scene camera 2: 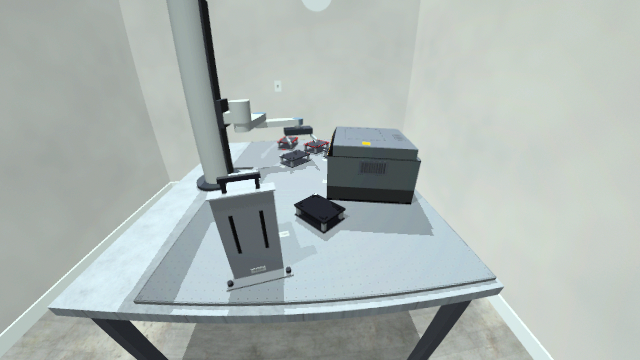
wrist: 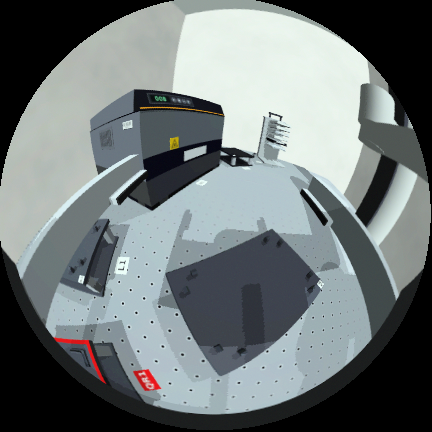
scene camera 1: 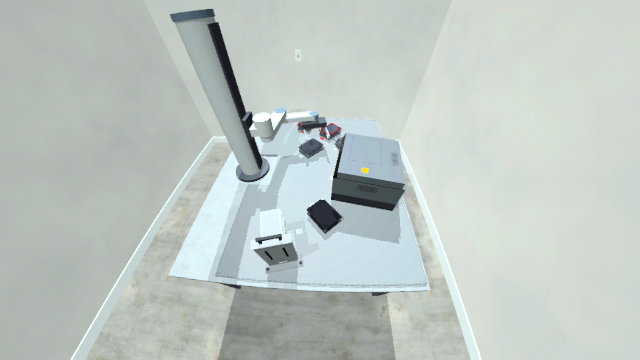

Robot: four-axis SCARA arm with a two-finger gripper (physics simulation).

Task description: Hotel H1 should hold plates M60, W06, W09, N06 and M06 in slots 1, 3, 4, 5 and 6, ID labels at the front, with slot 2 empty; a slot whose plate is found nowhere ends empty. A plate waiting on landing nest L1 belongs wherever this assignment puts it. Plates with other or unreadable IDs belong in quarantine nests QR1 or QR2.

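Seen in the pictures: gripper, fingertip midpoint: (scene camera 2: pixel 303 141) (wrist: pixel 229 168) (scene camera 1: pixel 317 138); arm's base, link origin: (scene camera 1: pixel 253 169).
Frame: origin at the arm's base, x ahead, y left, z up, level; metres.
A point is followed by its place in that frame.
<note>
My gripper (scene camera 1: pixel 318 135) {y 0.171, x 0.477, z 0.159 m} (scene camera 2: pixel 301 140) {y 0.171, x 0.477, z 0.159 m} (wrist: pixel 229 168) {y 0.171, x 0.477, z 0.159 m} is open and empty, above the bench's far part. The hotel (scene camera 1: pixel 276 250) {y -0.637, x 0.350, z 0.217 m} (scene camera 2: pixel 250 235) {y -0.638, x 0.345, z 0.164 m} (wrist: pixel 269 140) stands at the near left; its shelves show small in the wrist view, and I cannot read any plate IDs. Nest L1 (wrist: pixel 90 260) {y 0.268, x 0.625, z 0.061 m} is at the wrist view's left, with no plate visible on the part that shows. A red-edged nest (scene camera 1: pixel 330 131) {y 0.411, x 0.574, z 0.063 m} (scene camera 2: pixel 316 145) {y 0.410, x 0.569, z 0.059 m} (wrist: pixel 75 356) stands by the QR1 label (wrist: pixel 146 380) {y 0.375, x 0.500, z 0.013 m}, partly out of the wrist view. Another red-edged nest (scene camera 2: pixel 288 143) is farther left.
A dark raised stand (scene camera 1: pixel 311 148) {y 0.175, x 0.427, z 0.063 m} (scene camera 2: pixel 295 158) {y 0.146, x 0.425, z 0.063 m} (wrist: pixel 240 305) {y 0.238, x 0.435, z 0.063 m} lies below the gripper. A black stand (scene camera 1: pixel 324 215) {y -0.391, x 0.537, z 0.063 m} (scene camera 2: pixel 320 207) {y -0.382, x 0.538, z 0.063 m} (wrist: pixel 237 154) {y -0.302, x 0.510, z 0.064 m} is beside the hotel. A large grey instrument (scene camera 1: pixel 370 155) {y -0.121, x 0.785, z 0.267 m} (scene camera 2: pixel 372 175) {y -0.287, x 0.762, z 0.145 m} (wrist: pixel 180 130) {y -0.011, x 0.622, z 0.171 m} stands at the right. The arm's column (scene camera 1: pixel 217 90) {y -0.070, x 0.026, z 0.605 m} (scene camera 2: pixel 195 85) {y -0.074, x 0.014, z 0.504 m} rises at the left.
</note>
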